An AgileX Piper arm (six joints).
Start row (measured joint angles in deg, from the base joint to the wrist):
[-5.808, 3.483, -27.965, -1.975, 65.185, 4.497]
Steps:
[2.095, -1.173, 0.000, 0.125, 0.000, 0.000]
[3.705, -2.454, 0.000, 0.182, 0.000, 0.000]
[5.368, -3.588, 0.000, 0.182, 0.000, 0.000]
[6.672, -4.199, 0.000, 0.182, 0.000, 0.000]
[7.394, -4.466, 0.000, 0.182, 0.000, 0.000]
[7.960, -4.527, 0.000, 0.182, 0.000, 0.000]
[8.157, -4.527, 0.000, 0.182, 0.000, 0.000]
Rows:
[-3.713, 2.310, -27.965, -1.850, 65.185, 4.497]
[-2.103, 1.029, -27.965, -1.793, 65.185, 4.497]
[-0.440, -0.105, -27.965, -1.793, 65.185, 4.497]
[0.864, -0.716, -27.965, -1.793, 65.185, 4.497]
[1.586, -0.983, -27.965, -1.793, 65.185, 4.497]
[2.152, -1.044, -27.965, -1.793, 65.185, 4.497]
[2.349, -1.044, -27.965, -1.793, 65.185, 4.497]

